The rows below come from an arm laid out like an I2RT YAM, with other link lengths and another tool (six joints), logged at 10 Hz.
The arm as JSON. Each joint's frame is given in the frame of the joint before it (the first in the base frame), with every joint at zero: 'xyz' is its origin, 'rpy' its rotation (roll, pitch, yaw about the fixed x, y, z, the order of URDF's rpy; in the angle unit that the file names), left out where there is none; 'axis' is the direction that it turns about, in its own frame. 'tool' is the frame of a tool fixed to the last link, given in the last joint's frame.
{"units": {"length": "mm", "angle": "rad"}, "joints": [
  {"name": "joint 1", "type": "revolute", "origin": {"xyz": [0.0, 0.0, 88.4], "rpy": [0.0, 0.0, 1.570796]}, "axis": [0.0, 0.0, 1.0]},
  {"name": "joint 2", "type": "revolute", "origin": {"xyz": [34.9, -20.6, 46.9], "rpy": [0.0, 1.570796, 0.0]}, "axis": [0.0, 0.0, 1.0]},
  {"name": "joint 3", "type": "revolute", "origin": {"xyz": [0.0, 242.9, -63.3], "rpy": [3.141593, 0.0, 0.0]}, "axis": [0.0, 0.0, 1.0]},
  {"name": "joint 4", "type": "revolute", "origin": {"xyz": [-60.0, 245.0, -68.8]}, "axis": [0.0, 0.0, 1.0]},
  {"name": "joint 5", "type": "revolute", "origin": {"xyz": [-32.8, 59.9, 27.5], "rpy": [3.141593, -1.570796, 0.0]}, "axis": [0.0, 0.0, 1.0]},
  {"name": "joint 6", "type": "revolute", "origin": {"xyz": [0.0, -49.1, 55.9], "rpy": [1.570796, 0.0, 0.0]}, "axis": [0.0, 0.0, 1.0]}
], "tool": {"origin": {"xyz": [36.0, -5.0, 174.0], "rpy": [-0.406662, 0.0, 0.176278]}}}
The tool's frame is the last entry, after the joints.
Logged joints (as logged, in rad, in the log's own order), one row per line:
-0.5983 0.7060 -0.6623 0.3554 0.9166 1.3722
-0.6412 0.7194 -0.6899 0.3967 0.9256 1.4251
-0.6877 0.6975 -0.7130 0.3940 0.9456 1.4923
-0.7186 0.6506 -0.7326 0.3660 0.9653 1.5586
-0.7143 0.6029 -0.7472 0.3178 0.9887 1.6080
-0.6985 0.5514 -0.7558 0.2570 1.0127 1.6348
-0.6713 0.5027 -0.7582 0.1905 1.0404 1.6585
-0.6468 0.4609 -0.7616 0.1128 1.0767 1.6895
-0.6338 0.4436 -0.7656 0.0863 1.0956 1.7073
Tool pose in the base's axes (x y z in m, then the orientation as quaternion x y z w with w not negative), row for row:
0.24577 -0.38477 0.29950 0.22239 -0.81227 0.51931 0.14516
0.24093 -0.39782 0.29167 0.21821 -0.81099 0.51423 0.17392
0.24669 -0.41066 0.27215 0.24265 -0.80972 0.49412 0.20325
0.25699 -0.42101 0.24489 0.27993 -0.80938 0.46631 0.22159
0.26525 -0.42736 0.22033 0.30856 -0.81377 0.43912 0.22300
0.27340 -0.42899 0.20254 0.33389 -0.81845 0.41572 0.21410
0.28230 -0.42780 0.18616 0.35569 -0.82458 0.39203 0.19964
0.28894 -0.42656 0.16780 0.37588 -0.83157 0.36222 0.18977
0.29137 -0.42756 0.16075 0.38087 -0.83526 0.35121 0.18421
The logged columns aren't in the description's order. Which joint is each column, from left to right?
Columns, left to right: joint 6, joint 5, joint 1, joint 4, joint 3, joint 2.
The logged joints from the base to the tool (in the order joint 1, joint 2, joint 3, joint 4, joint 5, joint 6), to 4 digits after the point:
-0.6623 1.3722 0.9166 0.3554 0.7060 -0.5983
-0.6899 1.4251 0.9256 0.3967 0.7194 -0.6412
-0.7130 1.4923 0.9456 0.3940 0.6975 -0.6877
-0.7326 1.5586 0.9653 0.3660 0.6506 -0.7186
-0.7472 1.6080 0.9887 0.3178 0.6029 -0.7143
-0.7558 1.6348 1.0127 0.2570 0.5514 -0.6985
-0.7582 1.6585 1.0404 0.1905 0.5027 -0.6713
-0.7616 1.6895 1.0767 0.1128 0.4609 -0.6468
-0.7656 1.7073 1.0956 0.0863 0.4436 -0.6338

